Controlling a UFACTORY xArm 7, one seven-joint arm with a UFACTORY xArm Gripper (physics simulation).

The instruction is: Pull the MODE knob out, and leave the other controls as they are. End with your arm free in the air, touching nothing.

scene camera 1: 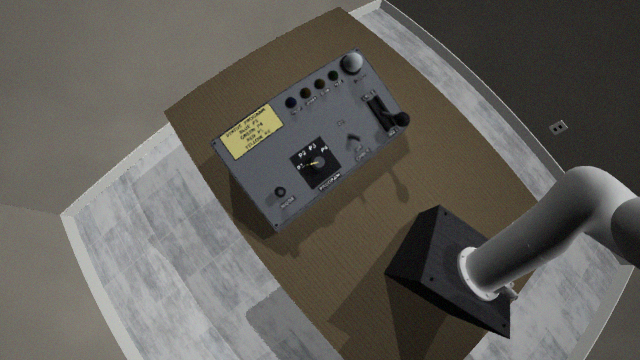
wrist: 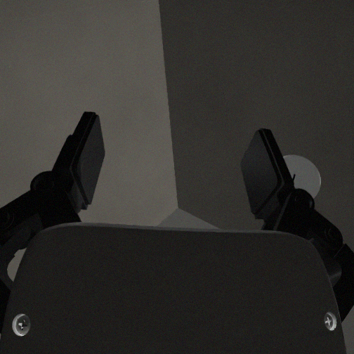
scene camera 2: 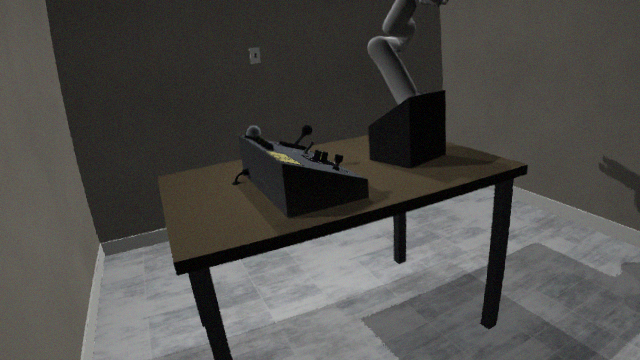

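Pixels of known places: arm's base, origin of the base link: (scene camera 1: 477,273) (scene camera 2: 411,105).
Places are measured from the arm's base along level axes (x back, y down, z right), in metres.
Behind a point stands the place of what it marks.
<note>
The MODE knob (scene camera 1: 280,191) @[x -0.463, y 0.076, z -0.128 m] (scene camera 2: 339,159) @[x -0.471, y 0.087, z -0.138 m] is a small black round knob near the low front corner of the grey sloped control panel (scene camera 1: 255,185) @[x -0.528, y 0.103, z -0.155 m] (scene camera 2: 325,192) @[x -0.561, y 0.156, z -0.182 m]. It stands up on a short stem in the second scene view. My gripper (wrist: 176,138) is open in the wrist view, with its two black fingers wide apart and the room's walls between them. The gripper's fingers do not show in either scene view. The arm (scene camera 1: 530,245) @[x -0.030, y -0.155, z 0.045 m] (scene camera 2: 392,65) @[x -0.040, y -0.159, z 0.055 m] rises from its black base, and its upper part leaves the second scene view at the top, well away from the panel.
The panel also bears the PROGRAM dial (scene camera 1: 318,162) @[x -0.445, y 0.088, z -0.011 m], a black-knobbed lever (scene camera 1: 401,119) @[x -0.354, y 0.046, z 0.206 m] (scene camera 2: 306,130) @[x -0.365, y 0.059, z 0.203 m], a small toggle (scene camera 1: 353,137) @[x -0.424, y 0.098, z 0.104 m], a pale round button (scene camera 1: 352,62) @[x -0.549, y 0.020, z 0.247 m] (scene camera 2: 253,131) @[x -0.566, y 0.029, z 0.242 m], several coloured lamps and a yellow label (scene camera 1: 251,131) @[x -0.620, y 0.061, z -0.066 m]. The panel and the black arm base (scene camera 1: 460,235) @[x -0.069, y 0.040, z 0.059 m] (scene camera 2: 427,130) @[x -0.017, y 0.084, z -0.093 m] stand on the brown table (scene camera 1: 280,60) @[x -0.834, y 0.207, z 0.232 m] (scene camera 2: 210,215) @[x -0.841, y 0.207, z 0.030 m].
</note>
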